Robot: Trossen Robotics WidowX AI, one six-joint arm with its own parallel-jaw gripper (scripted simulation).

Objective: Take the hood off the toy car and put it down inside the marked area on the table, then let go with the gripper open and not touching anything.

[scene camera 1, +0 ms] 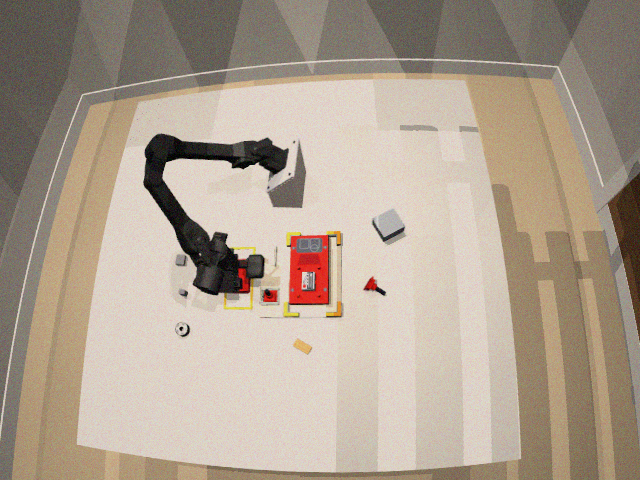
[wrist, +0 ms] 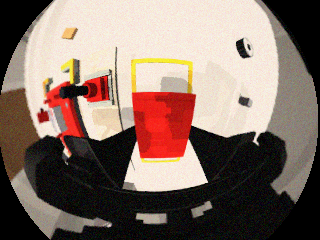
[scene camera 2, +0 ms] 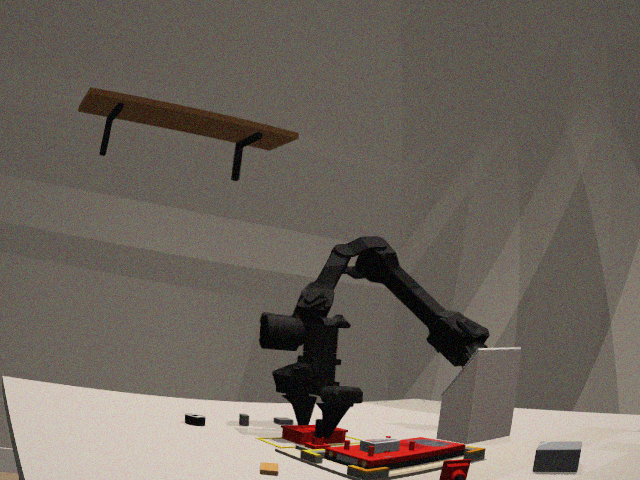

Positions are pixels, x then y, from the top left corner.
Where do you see a red toy car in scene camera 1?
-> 308,253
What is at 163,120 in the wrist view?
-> A hood.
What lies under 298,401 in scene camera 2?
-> The gripper.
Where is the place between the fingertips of the gripper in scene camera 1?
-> At 238,276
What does the gripper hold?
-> A hood.
